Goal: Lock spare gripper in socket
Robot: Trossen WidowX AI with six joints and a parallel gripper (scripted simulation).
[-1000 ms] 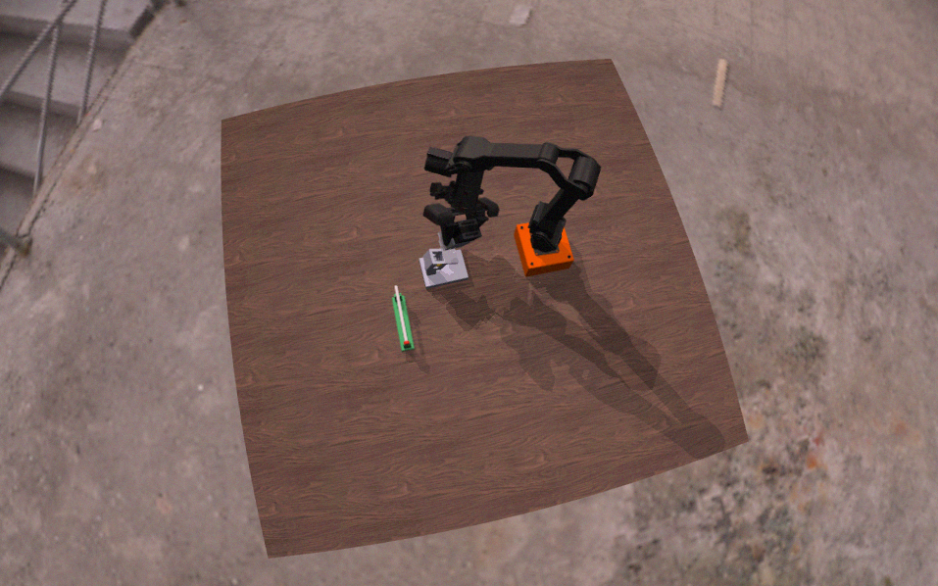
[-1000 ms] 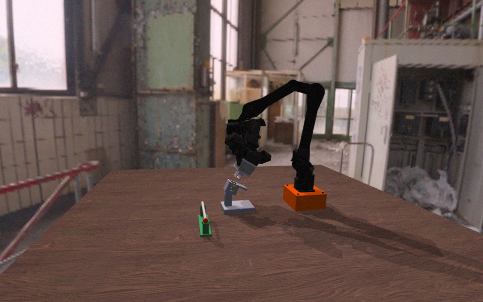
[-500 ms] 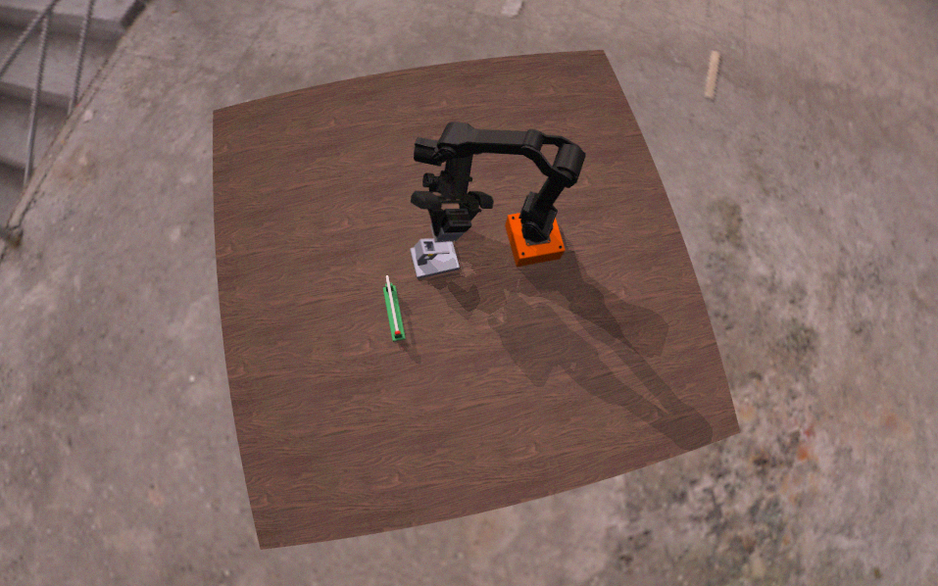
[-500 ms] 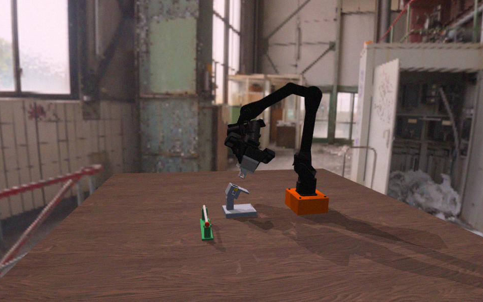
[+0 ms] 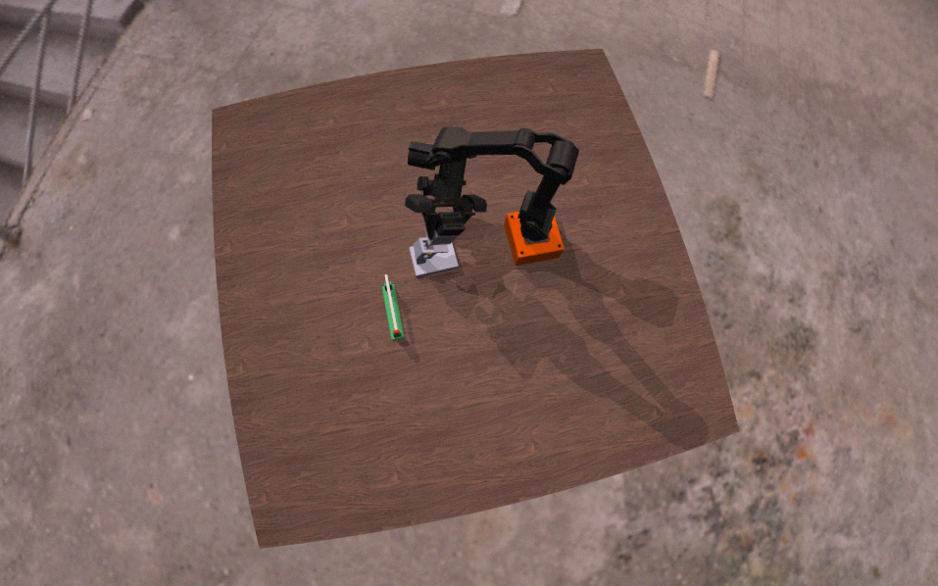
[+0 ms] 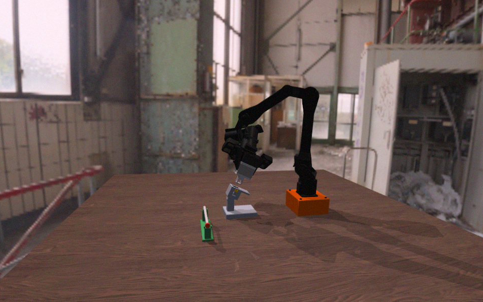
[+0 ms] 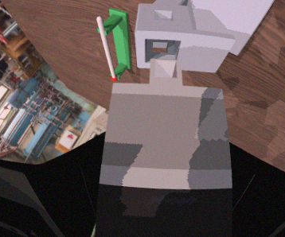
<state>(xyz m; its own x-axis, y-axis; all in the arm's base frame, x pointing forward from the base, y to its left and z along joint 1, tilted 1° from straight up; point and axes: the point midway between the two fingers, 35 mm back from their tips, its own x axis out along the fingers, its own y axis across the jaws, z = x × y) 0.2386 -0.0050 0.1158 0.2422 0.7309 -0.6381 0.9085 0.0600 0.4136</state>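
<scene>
The green stand is 14 cm ahead of my gripper tip, 13 cm below it and 11 cm to the left of it. Also, from my gripper tip: grey mount (10 cm below, 2 cm ahead, 1 cm to the right); spare gripper (1 cm to the right, 1 cm above).
</scene>
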